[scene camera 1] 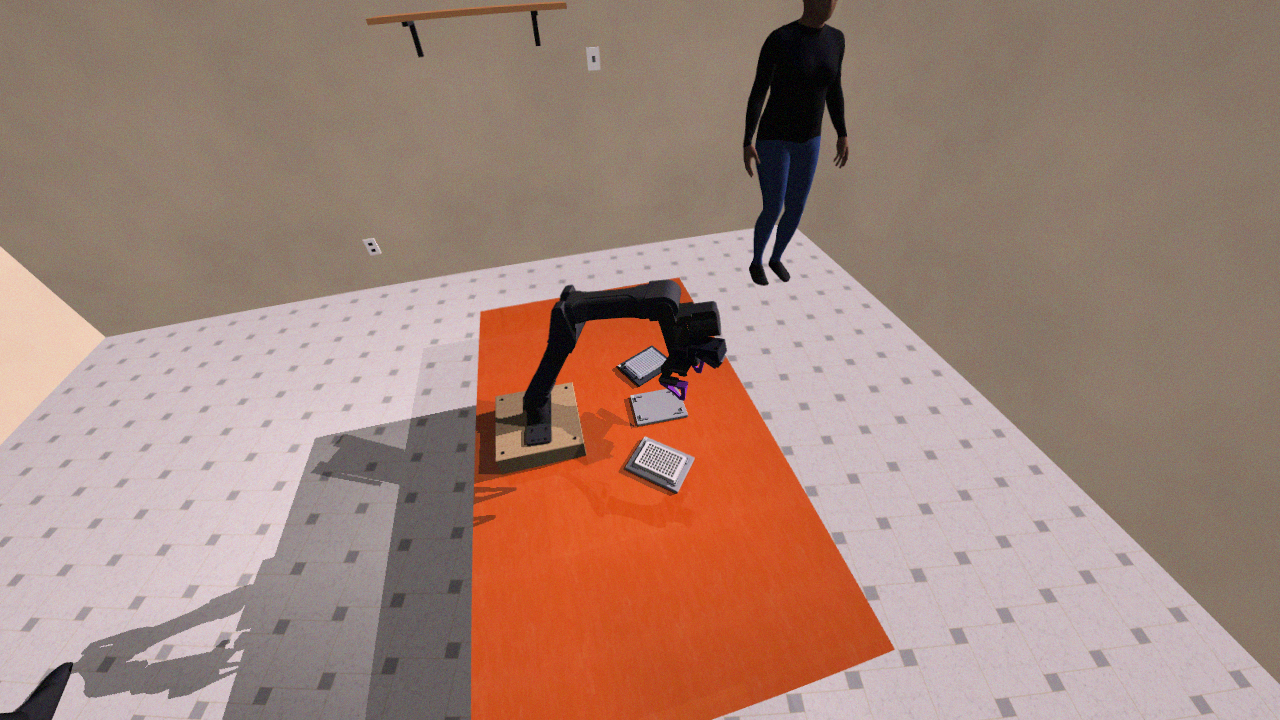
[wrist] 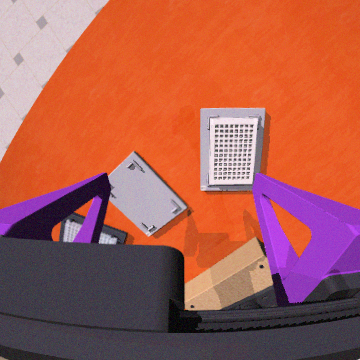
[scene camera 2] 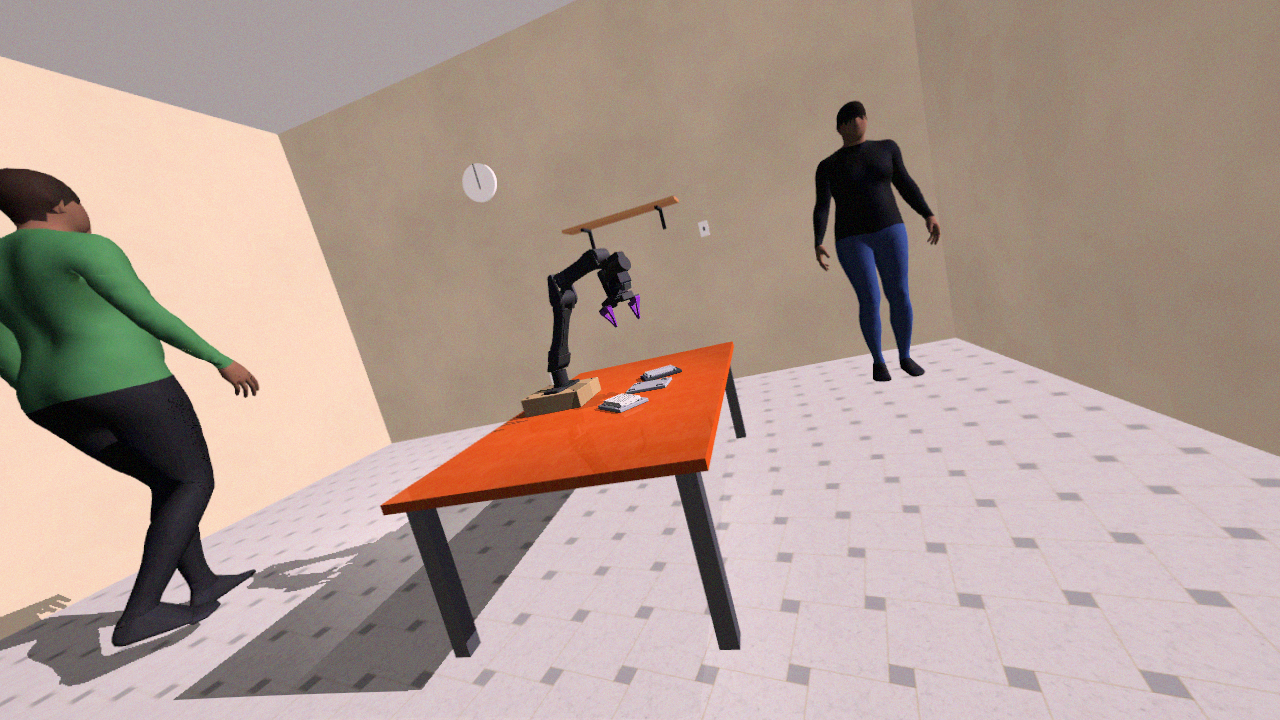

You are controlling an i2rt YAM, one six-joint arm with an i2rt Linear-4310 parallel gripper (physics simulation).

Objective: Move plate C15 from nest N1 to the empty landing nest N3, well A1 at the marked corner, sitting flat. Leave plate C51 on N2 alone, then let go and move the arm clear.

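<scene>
A white, many-holed plate (scene camera 1: 663, 458) (scene camera 2: 621, 401) (wrist: 232, 152) lies in a light grey nest (wrist: 204, 150), right of centre in the wrist view. The empty grey landing nest N3 (scene camera 1: 657, 408) (scene camera 2: 649, 385) (wrist: 147, 192) has raised corner pieces and lies between the other two nests. A paler plate (scene camera 1: 644, 364) (scene camera 2: 660, 370) sits in a dark nest at the far end, partly hidden by a finger in the wrist view. Labels and the marked corner are unreadable, so I cannot tell C15 from C51. My gripper (scene camera 1: 687, 380) (scene camera 2: 626, 321) (wrist: 181, 180) is open and empty, high above the nests.
The arm stands on a wooden base block (scene camera 1: 563, 441) (scene camera 2: 559, 396) (wrist: 235, 275) beside the nests, on the orange table (scene camera 1: 626, 608) (scene camera 2: 572, 456) (wrist: 150, 85). A person in black (scene camera 1: 796, 89) (scene camera 2: 868, 192) stands beyond the table; a person in green (scene camera 2: 80, 304) stands at left.
</scene>
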